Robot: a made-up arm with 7 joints.
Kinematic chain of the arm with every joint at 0, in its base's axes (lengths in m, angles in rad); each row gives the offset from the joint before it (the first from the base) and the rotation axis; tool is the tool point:
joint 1: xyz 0 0 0 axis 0 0.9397 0.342
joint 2: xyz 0 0 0 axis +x
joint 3: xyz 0 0 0 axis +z
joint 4: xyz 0.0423 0 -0.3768 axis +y
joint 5: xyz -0.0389 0 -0.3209 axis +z
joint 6: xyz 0 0 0 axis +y
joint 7: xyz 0 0 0 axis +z
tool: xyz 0 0 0
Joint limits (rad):
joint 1: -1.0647..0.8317
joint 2: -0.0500..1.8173
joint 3: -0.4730..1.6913
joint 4: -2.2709..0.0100
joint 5: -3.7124..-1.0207
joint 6: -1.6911..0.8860
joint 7: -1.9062..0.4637
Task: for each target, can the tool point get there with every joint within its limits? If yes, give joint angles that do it. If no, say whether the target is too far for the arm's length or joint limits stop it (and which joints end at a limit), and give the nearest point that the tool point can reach.
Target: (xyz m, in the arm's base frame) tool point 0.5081 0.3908 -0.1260
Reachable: yes | joints -0.5825 1.0053 -0.1464 -0.9876 -1.7419 -1.1327 -0.6542
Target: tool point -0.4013 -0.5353 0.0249
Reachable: no: joint limits stop it (at a limit: joint 1, joint 2, joint 3, joint 4) | nearest point -0.4747 -0.1066 -0.4995 | short by 0.681 m
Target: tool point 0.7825 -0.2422 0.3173
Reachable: no: too far | nearest point 0.5497 -0.1324 0.0644 | short by 0.361 m
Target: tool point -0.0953 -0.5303 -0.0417
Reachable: no: joint limits stop it (at a limit: joint 1, joint 2, joint 3, joint 4) | nearest point 0.2476 -0.2583 0.0988 | short by 0.460 m
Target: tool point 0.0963 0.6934 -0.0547
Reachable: yes | joints -0.2318 1.3426 1.2796 -0.2862 -1.6713 -0.7862 -0.8711
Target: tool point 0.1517 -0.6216 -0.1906
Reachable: no: joint limits stop it (at a limit: joint 2, joint 3) | nearest point 0.3985 -0.2975 -0.0147 | short by 0.444 m
